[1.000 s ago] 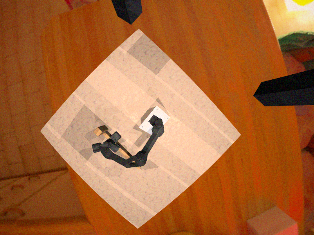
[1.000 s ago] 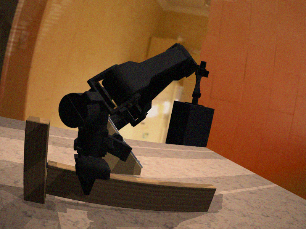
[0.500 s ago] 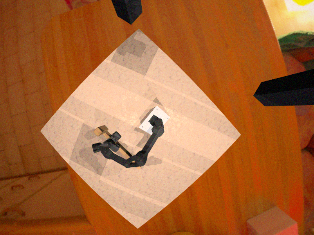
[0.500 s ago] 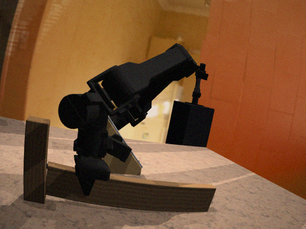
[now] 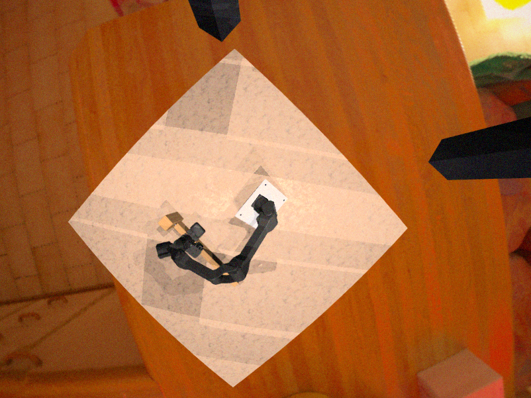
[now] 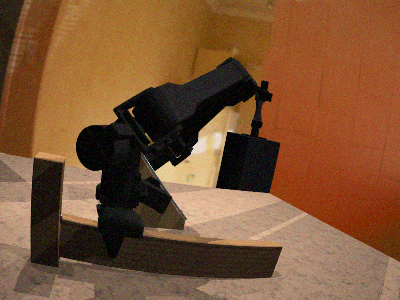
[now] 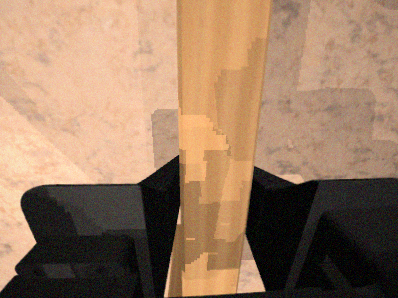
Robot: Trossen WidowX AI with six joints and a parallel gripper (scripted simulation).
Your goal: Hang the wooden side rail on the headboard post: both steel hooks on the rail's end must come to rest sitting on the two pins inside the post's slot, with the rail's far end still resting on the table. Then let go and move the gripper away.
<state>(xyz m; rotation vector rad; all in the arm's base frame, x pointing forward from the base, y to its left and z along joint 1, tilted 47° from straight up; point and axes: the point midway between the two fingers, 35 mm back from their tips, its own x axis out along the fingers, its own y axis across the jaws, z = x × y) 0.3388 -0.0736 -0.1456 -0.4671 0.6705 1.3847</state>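
Right now my gripper tip is 110 mm to the left of the headboard post, 50 mm below it and 20 mm past it.
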